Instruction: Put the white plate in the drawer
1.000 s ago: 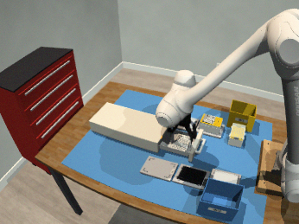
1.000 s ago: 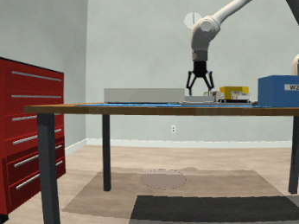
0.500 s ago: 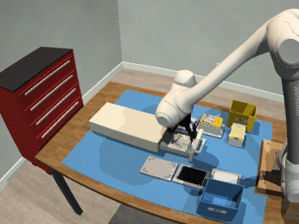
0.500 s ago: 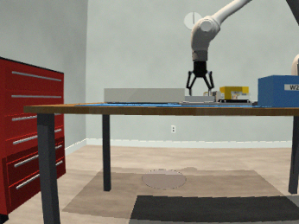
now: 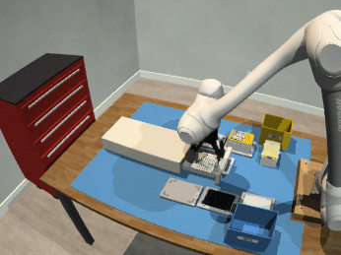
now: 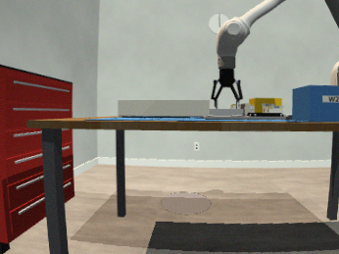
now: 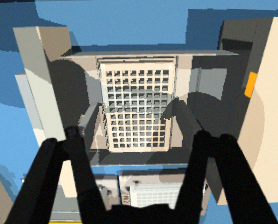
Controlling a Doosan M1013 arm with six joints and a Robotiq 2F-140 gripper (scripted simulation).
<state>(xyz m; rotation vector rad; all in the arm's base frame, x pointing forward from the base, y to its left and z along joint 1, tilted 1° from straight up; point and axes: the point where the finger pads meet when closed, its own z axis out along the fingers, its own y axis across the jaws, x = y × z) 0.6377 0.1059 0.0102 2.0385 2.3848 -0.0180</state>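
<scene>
My gripper is now 20 mm above the white plate. The rest, counted from my hand: clear plate (180 mm to the right, 80 mm ahead, 30 mm below); cooler CD (170 mm ahead, 30 mm to the left, 10 mm below); drawer (40 mm ahead, 20 mm below, 10 mm to the left).
</scene>
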